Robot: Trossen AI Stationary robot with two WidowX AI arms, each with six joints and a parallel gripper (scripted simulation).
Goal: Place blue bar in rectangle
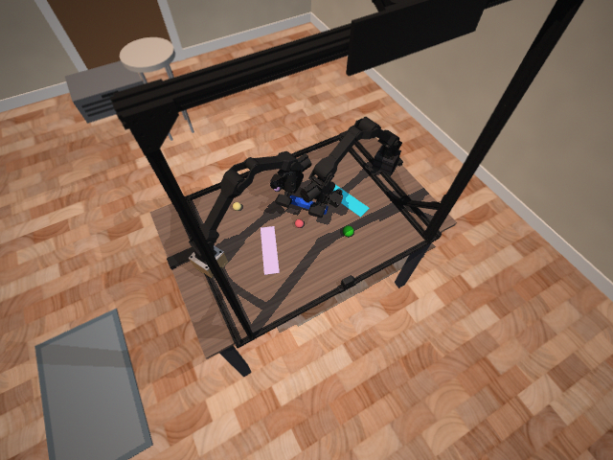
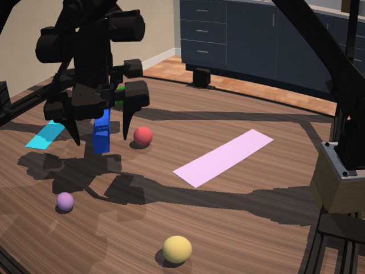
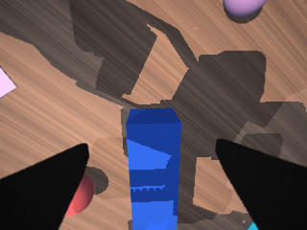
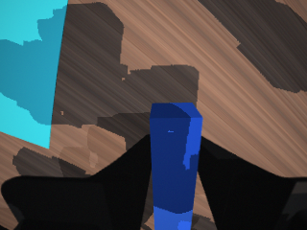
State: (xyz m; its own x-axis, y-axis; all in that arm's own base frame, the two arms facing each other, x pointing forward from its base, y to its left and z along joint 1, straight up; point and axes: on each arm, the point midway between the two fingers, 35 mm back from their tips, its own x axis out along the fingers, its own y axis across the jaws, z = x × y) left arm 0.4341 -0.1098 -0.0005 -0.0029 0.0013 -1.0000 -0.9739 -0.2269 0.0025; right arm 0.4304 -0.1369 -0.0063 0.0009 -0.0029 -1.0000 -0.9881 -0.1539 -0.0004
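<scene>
Now: left hand 6 cm past the blue bar, 4 cm to the left of it and 3 cm above it. From my left hand the other things lie so: red ball 11 cm behind, 8 cm below, 3 cm to the left; lavender rectangle 20 cm to the left, 13 cm behind, 10 cm below; purple ball 13 cm ahead, 8 cm below.
The blue bar is 60 mm ahead of my right hand, 40 mm to the left of it and 30 mm below it. From my right hand the other things lie so: cyan rectangle: 160 mm to the right, 90 mm below, 20 mm ahead; green ball: 140 mm behind, 70 mm below, 50 mm to the right; red ball: 110 mm to the left, 80 mm below, 20 mm ahead.
</scene>
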